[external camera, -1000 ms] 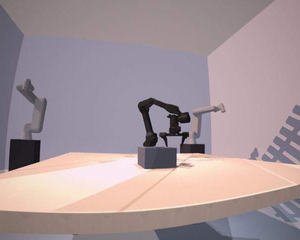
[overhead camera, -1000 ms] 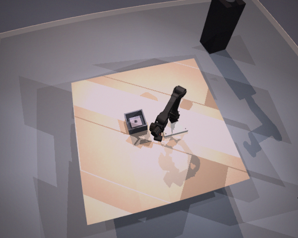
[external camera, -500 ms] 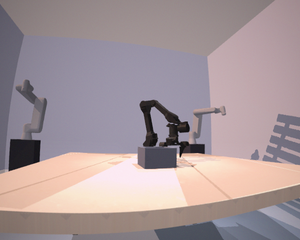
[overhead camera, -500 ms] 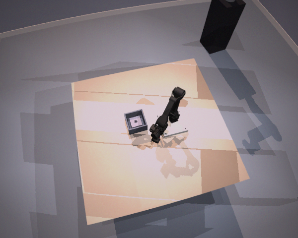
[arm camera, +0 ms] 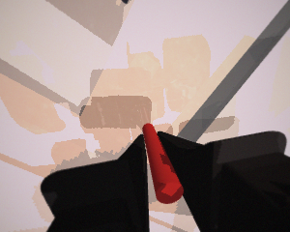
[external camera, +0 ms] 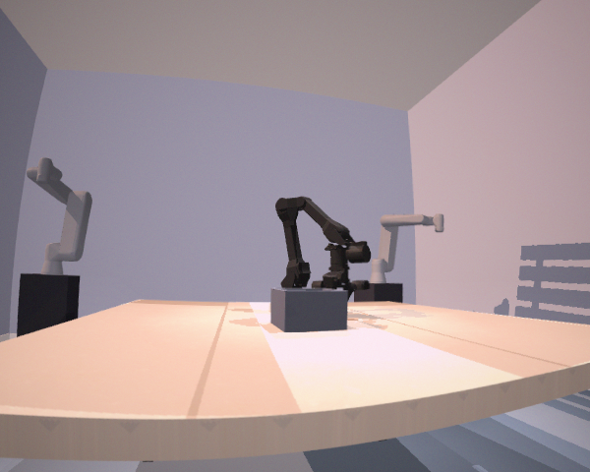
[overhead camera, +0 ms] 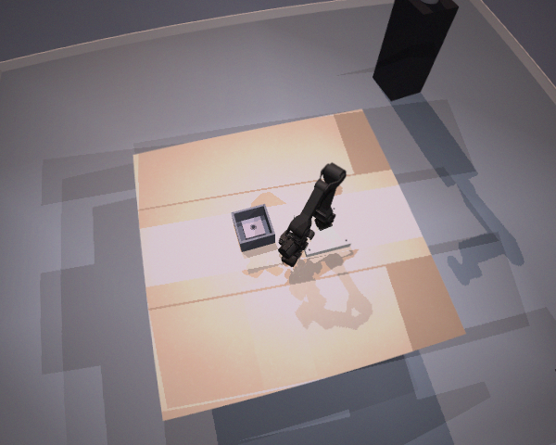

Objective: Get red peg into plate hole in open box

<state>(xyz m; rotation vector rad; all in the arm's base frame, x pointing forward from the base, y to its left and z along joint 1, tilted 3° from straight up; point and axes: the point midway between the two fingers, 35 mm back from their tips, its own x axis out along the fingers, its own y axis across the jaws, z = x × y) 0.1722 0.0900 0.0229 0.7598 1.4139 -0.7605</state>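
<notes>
Now: the pale bottom plate 140 mm ahead of my gripper tip, 180 mm to the right of it and 30 mm above it. From my gripper tip the other things lie so: red peg: 20 mm above; grey box: 140 mm ahead, 180 mm to the right, 10 mm above.
</notes>
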